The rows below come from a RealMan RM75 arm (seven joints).
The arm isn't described. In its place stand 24 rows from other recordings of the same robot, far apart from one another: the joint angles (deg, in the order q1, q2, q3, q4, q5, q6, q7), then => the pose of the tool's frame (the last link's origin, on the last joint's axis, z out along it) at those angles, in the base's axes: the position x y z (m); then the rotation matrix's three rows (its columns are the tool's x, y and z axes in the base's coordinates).
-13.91, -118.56, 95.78, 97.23, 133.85, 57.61, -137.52 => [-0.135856, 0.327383, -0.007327], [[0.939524, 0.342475, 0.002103], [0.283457, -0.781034, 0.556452], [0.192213, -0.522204, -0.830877]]
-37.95, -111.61, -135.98, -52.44, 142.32, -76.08, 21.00 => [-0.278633, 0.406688, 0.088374], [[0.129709, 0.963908, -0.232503], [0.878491, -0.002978, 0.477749], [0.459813, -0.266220, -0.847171]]
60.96, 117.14, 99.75, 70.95, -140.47, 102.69, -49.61 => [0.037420, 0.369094, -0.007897], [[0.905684, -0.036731, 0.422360], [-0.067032, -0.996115, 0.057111], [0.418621, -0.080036, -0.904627]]
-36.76, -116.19, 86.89, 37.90, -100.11, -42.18, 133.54 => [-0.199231, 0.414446, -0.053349], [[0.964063, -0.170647, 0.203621], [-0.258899, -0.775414, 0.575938], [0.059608, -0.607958, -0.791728]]
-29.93, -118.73, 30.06, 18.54, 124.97, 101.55, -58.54 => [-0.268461, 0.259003, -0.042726], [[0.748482, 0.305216, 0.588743], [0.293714, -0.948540, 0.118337], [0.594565, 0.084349, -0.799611]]
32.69, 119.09, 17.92, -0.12, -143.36, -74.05, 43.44 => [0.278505, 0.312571, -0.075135], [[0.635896, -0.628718, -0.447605], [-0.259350, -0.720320, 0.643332], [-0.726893, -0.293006, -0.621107]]
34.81, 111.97, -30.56, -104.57, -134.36, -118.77, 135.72 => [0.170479, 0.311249, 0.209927], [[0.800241, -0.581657, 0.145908], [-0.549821, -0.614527, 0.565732], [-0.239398, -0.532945, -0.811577]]
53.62, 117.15, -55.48, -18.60, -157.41, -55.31, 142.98 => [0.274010, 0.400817, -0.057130], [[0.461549, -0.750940, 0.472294], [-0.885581, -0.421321, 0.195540], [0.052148, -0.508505, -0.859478]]
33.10, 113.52, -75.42, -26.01, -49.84, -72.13, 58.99 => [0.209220, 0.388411, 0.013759], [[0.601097, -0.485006, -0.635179], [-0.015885, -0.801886, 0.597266], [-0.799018, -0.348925, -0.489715]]
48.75, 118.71, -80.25, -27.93, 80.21, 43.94, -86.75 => [0.178969, 0.426551, -0.084957], [[0.919556, -0.388223, -0.060826], [-0.320744, -0.830946, 0.454589], [-0.227025, -0.398511, -0.888622]]
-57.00, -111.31, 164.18, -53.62, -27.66, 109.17, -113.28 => [-0.205490, 0.398163, 0.146554], [[0.469482, 0.784081, 0.405960], [0.577838, -0.620492, 0.530181], [0.667600, -0.014331, -0.744382]]
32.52, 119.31, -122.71, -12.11, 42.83, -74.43, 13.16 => [0.254236, 0.373836, 0.004352], [[0.551905, -0.740563, -0.383364], [0.291356, -0.259504, 0.920744], [-0.781353, -0.619859, 0.072546]]
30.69, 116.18, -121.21, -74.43, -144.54, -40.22, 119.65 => [0.134637, 0.333727, -0.117798], [[0.899482, 0.410270, 0.150370], [0.305579, -0.836599, 0.454669], [0.312336, -0.363017, -0.877875]]
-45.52, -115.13, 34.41, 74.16, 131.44, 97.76, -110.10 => [-0.147217, 0.402925, 0.134066], [[0.929257, 0.343250, 0.136607], [0.238945, -0.840445, 0.486372], [0.281758, -0.419323, -0.863007]]
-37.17, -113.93, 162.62, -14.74, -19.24, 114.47, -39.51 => [-0.254754, 0.275405, 0.005681], [[0.672752, 0.090113, 0.734360], [-0.035221, -0.987529, 0.153445], [0.739029, -0.129096, -0.661189]]
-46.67, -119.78, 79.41, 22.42, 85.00, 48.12, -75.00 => [-0.187024, 0.406487, -0.096552], [[0.910750, 0.361254, 0.200074], [0.246976, -0.864785, 0.437206], [0.330964, -0.348772, -0.876824]]
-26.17, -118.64, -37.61, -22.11, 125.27, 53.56, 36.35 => [-0.283622, 0.340637, -0.071134], [[0.983203, 0.087522, 0.160162], [-0.127439, -0.298993, 0.945707], [0.130658, -0.950233, -0.282817]]
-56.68, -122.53, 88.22, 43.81, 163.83, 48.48, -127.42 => [-0.131260, 0.450162, -0.075965], [[0.874489, -0.215143, -0.434721], [0.078014, -0.822193, 0.563837], [-0.478730, -0.526984, -0.702215]]
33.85, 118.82, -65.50, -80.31, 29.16, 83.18, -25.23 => [0.193032, 0.386507, 0.057491], [[0.615751, -0.701763, 0.358301], [-0.772449, -0.447893, 0.450239], [-0.155481, -0.554004, -0.817866]]
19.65, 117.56, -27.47, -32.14, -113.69, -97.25, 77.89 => [0.321891, 0.264357, 0.021324], [[0.581636, -0.671255, -0.459474], [-0.461111, -0.737401, 0.493575], [-0.670131, -0.075213, -0.738422]]
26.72, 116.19, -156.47, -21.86, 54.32, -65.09, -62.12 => [0.263992, 0.318426, -0.073900], [[0.806159, 0.451246, -0.382733], [0.495874, -0.162326, 0.853088], [0.322826, -0.877512, -0.354622]]
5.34, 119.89, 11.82, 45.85, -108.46, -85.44, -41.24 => [0.231243, 0.194669, -0.085212], [[0.806342, -0.522316, -0.277485], [0.243156, -0.134926, 0.960557], [-0.539155, -0.842010, 0.018208]]
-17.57, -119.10, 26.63, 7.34, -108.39, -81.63, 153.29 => [-0.355389, 0.274126, 0.012305], [[0.673197, 0.688490, 0.269790], [-0.065491, -0.307900, 0.949162], [0.736557, -0.656642, -0.162187]]
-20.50, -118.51, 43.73, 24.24, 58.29, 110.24, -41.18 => [-0.252892, 0.279546, 0.075567], [[0.346200, 0.396926, 0.850056], [-0.496443, -0.691323, 0.524992], [0.796047, -0.603757, -0.042285]]
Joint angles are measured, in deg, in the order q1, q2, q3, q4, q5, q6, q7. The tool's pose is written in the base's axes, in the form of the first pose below.
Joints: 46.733, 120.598, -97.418, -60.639, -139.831, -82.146, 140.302
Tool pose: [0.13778, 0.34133, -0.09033], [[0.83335, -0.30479, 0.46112], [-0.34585, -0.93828, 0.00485], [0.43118, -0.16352, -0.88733]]
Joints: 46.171, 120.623, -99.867, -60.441, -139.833, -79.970, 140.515
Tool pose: [0.14089, 0.33900, -0.09680], [[0.83675, -0.28348, 0.46849], [-0.32998, -0.94381, 0.01828], [0.43698, -0.16989, -0.88328]]
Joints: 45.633, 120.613, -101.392, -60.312, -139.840, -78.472, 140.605
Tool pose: [0.14391, 0.33736, -0.10075], [[0.83878, -0.27174, 0.47181], [-0.32195, -0.94636, 0.02731], [0.43909, -0.17481, -0.88127]]
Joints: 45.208, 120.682, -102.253, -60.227, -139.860, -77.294, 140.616
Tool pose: [0.14570, 0.33648, -0.10359], [[0.84182, -0.26491, 0.47027], [-0.31794, -0.94745, 0.03543], [0.43617, -0.17934, -0.88181]]
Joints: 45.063, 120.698, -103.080, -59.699, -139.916, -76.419, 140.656
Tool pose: [0.14848, 0.33571, -0.10613], [[0.84026, -0.26073, 0.47539], [-0.31570, -0.94810, 0.03802], [0.44080, -0.18202, -0.87896]]
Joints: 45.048, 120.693, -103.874, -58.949, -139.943, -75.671, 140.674
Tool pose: [0.15172, 0.33498, -0.10854], [[0.83682, -0.25789, 0.48293], [-0.31419, -0.94861, 0.03785], [0.44835, -0.18340, -0.87484]]
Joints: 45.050, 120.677, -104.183, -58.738, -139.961, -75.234, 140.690
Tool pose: [0.15247, 0.33514, -0.10940], [[0.83702, -0.25488, 0.48419], [-0.31271, -0.94896, 0.04104], [0.44901, -0.18576, -0.87400]]
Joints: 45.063, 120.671, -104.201, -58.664, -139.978, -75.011, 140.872
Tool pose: [0.15253, 0.33561, -0.10955], [[0.83696, -0.25666, 0.48335], [-0.31596, -0.94776, 0.04384], [0.44685, -0.18941, -0.87433]]
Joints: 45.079, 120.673, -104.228, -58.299, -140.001, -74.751, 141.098
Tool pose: [0.15386, 0.33593, -0.10995], [[0.83441, -0.26219, 0.48478], [-0.32281, -0.94542, 0.04431], [0.44671, -0.19347, -0.87351]]
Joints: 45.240, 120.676, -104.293, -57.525, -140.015, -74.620, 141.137
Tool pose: [0.15640, 0.33598, -0.11057], [[0.82900, -0.26784, 0.49093], [-0.32849, -0.94367, 0.03985], [0.45260, -0.19430, -0.87029]]
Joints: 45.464, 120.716, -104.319, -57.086, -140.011, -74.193, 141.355
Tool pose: [0.15645, 0.33696, -0.11134], [[0.82838, -0.27011, 0.49073], [-0.33277, -0.94202, 0.04322], [0.45061, -0.19910, -0.87024]]
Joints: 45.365, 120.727, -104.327, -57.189, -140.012, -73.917, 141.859
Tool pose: [0.15618, 0.33728, -0.11153], [[0.82821, -0.27628, 0.48758], [-0.34104, -0.93886, 0.04731], [0.44470, -0.20546, -0.87180]]
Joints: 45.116, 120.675, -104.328, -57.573, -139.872, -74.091, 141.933
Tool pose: [0.15605, 0.33654, -0.11106], [[0.82891, -0.27913, 0.48476], [-0.34269, -0.93834, 0.04566], [0.44212, -0.20397, -0.87346]]
